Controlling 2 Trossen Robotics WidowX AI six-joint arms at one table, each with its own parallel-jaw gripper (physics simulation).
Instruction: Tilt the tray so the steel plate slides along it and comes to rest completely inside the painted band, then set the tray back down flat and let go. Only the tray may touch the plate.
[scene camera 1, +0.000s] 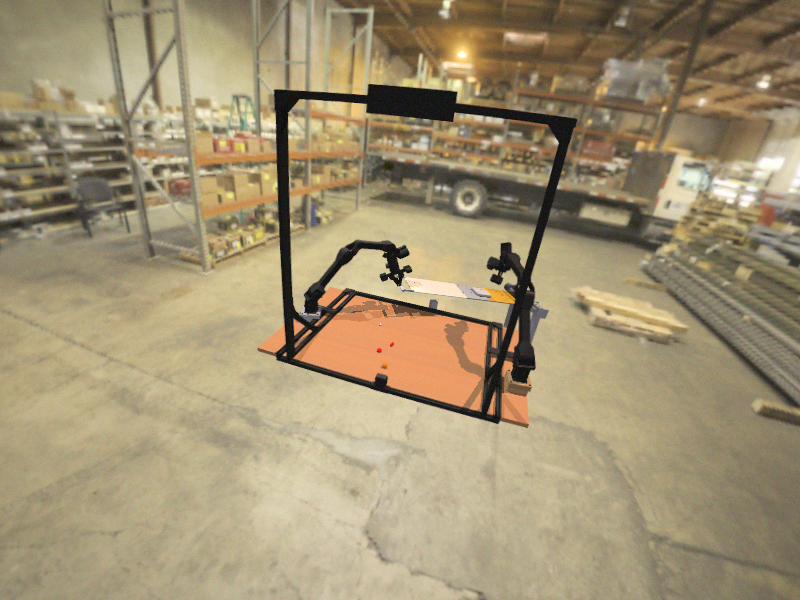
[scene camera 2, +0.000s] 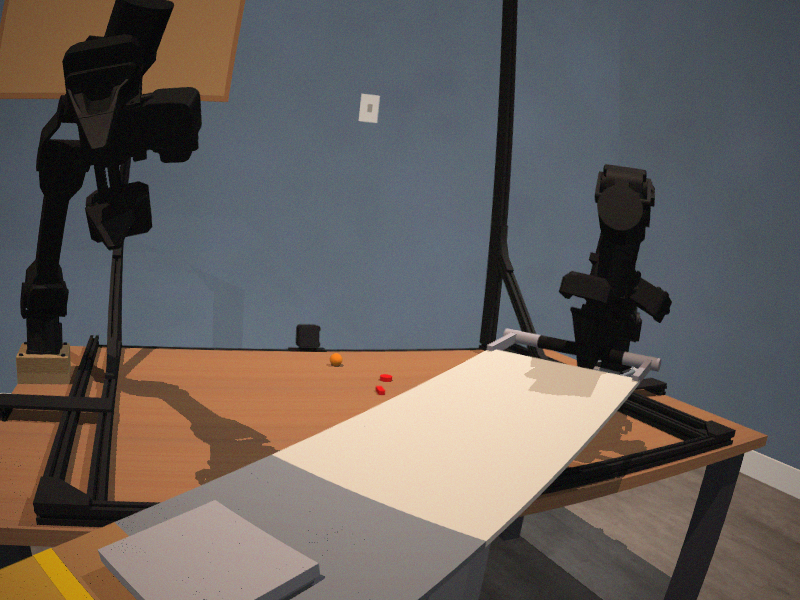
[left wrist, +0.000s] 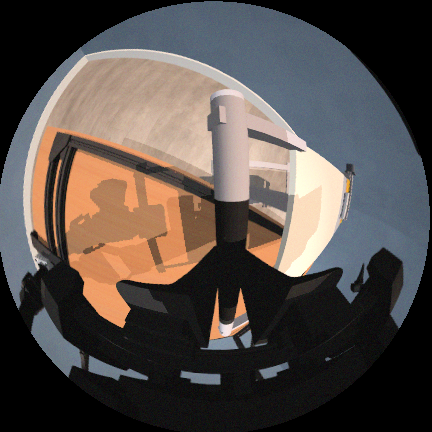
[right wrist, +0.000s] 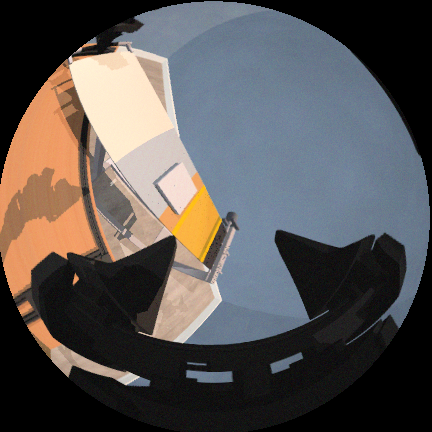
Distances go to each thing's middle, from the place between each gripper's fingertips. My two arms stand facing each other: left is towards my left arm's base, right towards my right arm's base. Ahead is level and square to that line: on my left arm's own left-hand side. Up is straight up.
My left gripper is now 31 cm short of the steel plate (scene camera 2: 210, 545), 44 cm to the left of it and 4 cm above it.
The steel plate is 13 cm ahead of my right hand, 8 cm to the left of it and 21 cm below it.
